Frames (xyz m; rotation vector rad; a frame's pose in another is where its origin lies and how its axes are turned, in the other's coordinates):
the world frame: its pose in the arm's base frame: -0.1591 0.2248 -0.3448 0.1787 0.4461 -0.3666
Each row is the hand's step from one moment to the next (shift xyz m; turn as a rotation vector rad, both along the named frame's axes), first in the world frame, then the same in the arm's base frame.
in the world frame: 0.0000 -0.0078 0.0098 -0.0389 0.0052 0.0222
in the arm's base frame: 0.0008 -0.0096 0.0080 -0.0220 0.0112 0.0377
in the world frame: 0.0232 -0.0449 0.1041 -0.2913 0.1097 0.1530
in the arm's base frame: 0.0426 -0.0741 0.0780 -0.1428 0.1522 0.2770
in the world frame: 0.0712 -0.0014 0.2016 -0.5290 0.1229 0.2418
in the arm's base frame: 0.1373 -0.0729 0.1468 -0.3026 0.2151 0.4643
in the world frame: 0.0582 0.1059 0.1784 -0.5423 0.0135 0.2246
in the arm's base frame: 0.1585 0.0354 0.1416 -0.3624 0.1228 0.4453
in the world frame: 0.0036 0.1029 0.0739 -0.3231 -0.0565 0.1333
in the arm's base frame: 0.0711 0.0752 0.0731 -0.2408 0.0140 0.2591
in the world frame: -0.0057 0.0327 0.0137 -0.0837 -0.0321 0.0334
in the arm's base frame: 0.0131 0.0284 0.0176 -0.0695 -0.0122 0.0646
